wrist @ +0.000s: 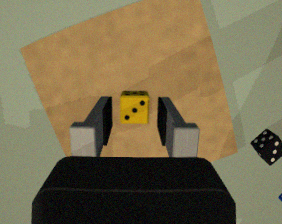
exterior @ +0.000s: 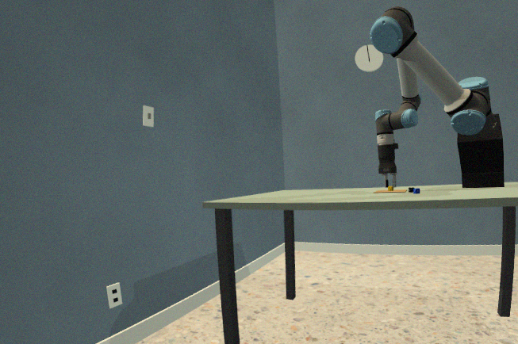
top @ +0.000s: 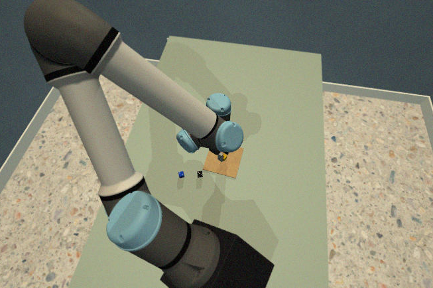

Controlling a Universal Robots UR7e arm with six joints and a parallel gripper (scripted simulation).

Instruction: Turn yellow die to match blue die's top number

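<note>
My gripper is now 20 mm above the yellow die. Round my hand: blue die 110 mm behind, 150 mm to the left, 30 mm below; tan mat 40 mm below; black die 90 mm behind, 80 mm to the left, 30 mm below.
</note>
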